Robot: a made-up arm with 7 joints.
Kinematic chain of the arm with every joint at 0, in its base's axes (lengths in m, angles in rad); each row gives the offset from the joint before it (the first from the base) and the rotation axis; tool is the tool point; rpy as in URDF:
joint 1: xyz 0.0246 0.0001 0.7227 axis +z
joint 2: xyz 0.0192 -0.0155 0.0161 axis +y
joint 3: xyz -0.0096 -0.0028 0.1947 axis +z
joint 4: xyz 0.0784 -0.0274 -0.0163 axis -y
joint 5: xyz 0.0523 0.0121 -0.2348 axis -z
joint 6: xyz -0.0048 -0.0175 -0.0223 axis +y
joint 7: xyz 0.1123 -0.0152 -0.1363 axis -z
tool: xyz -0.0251 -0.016 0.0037 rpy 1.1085 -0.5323 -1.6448
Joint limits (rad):
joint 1: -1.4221..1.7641
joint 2: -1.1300..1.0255
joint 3: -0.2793..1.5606
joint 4: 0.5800..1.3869
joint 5: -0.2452..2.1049
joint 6: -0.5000..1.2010
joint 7: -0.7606..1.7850
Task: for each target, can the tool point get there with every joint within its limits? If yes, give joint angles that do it. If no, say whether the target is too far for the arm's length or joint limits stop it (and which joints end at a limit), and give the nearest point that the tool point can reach.
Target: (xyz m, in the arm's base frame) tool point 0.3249 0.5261 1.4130
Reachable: no: too far | nearest point 0.2165 0.3362 1.1601 | short by 0.334 m
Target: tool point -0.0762 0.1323 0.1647
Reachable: no: joint limits stop it (at a limit: joint 1, joint 2, joint 5, joint 7) | nearest point -0.0569 0.1533 0.3410 | short by 0.179 m
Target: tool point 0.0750 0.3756 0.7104
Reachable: yes | joints 0.9478 -0.2693 0.6964 0.8545 0.2974 1.0398 -0.2254
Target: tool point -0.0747 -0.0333 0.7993
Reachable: no: joint limits stop it (at a limit: joint 1, joint 2, joint 3, joint 4, joint 5, joint 6, joint 7) | nearest point -0.1239 -0.2258 0.8100 | short by 0.199 m
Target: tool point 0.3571 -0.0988 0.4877
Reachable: yes | joints -0.5785 0.5769 0.5005 0.8851 1.0591 0.1170 0.1415
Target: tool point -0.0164 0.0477 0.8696
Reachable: no: joint limits stop it (at a limit: joint 1, joint 2, joint 4, joint 5, joint 6, joint 7) | nearest point -0.0720 0.2116 0.8626 | short by 0.173 m
